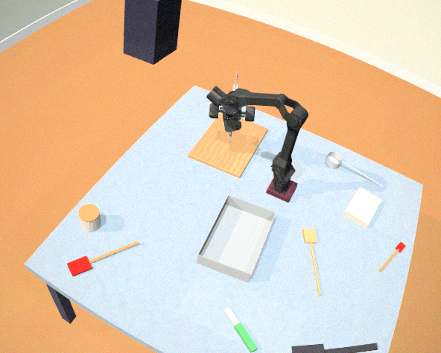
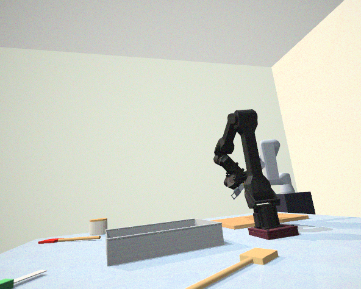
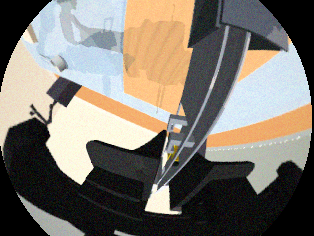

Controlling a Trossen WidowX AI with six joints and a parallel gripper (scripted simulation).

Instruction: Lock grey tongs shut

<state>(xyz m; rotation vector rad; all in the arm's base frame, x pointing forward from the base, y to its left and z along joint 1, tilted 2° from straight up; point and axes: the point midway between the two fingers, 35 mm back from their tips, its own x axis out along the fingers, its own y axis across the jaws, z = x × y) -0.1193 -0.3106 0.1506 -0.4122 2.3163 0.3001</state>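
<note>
Right now the wooden board is 1 cm ahead of my gripper tip, 1 cm to the left of it and 14 cm below it. The rest, counted from my gripper tip: wood-lidded jar: 72 cm ahead, 19 cm to the right, 11 cm below; cream block: 1 cm ahead, 68 cm to the left, 13 cm below; grey roasting tin: 47 cm ahead, 29 cm to the left, 12 cm below.
</note>
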